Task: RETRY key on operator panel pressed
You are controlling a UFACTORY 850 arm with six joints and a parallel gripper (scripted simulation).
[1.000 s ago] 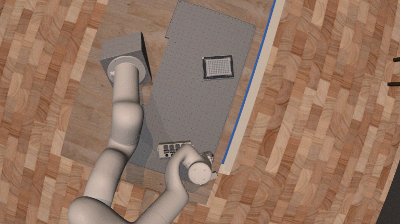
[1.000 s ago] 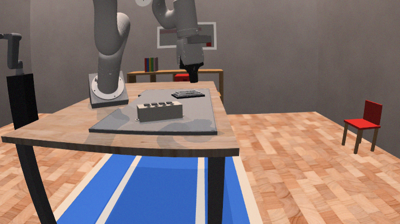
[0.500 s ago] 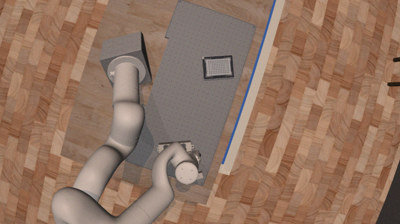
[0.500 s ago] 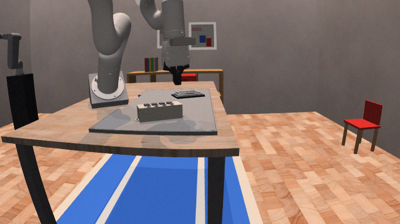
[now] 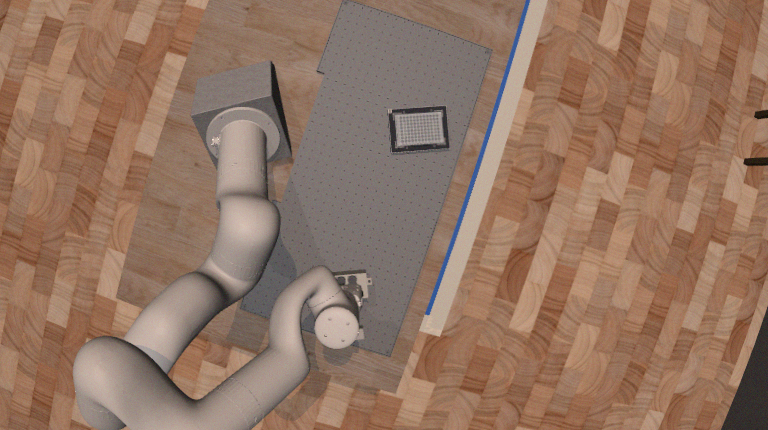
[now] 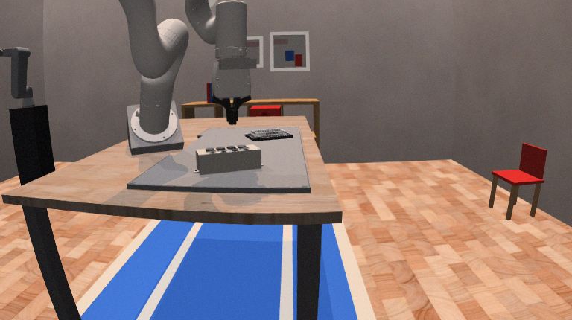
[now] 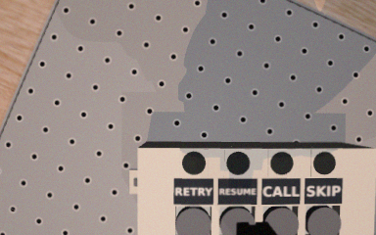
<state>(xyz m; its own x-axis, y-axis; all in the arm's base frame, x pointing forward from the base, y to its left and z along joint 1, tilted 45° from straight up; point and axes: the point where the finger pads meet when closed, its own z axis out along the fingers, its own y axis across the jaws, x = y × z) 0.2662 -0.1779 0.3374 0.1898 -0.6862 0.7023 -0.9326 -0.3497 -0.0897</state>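
My hand is 100 mm above the operator panel and 20 mm past it. Round my hand: well plate (430 mm to the left, 160 mm ahead, 120 mm below).
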